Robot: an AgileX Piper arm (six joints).
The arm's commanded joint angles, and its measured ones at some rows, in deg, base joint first. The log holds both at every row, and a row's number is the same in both.
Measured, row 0:
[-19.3 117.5 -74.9 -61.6 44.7 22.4]
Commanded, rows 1 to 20:
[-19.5 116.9 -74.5 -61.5 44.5 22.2]
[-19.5 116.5 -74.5 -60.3 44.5 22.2]
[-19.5 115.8 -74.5 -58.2 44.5 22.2]
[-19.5 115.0 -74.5 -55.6 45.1 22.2]
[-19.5 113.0 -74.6 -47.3 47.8 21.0]
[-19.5 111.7 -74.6 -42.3 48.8 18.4]
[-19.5 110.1 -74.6 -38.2 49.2 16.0]
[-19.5 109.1 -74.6 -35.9 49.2 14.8]
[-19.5 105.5 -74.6 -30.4 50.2 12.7]
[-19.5 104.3 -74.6 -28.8 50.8 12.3]
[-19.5 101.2 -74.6 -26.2 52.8 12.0]
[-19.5 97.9 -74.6 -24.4 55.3 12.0]
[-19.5 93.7 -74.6 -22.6 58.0 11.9]
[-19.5 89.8 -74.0 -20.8 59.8 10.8]
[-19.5 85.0 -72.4 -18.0 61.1 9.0]
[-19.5 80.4 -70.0 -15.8 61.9 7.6]
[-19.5 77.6 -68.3 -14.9 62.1 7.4]
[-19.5 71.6 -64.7 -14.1 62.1 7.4]
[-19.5 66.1 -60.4 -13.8 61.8 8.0]
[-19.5 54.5 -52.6 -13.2 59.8 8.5]
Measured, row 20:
[-19.3 61.7 -57.1 -13.8 61.1 8.3]
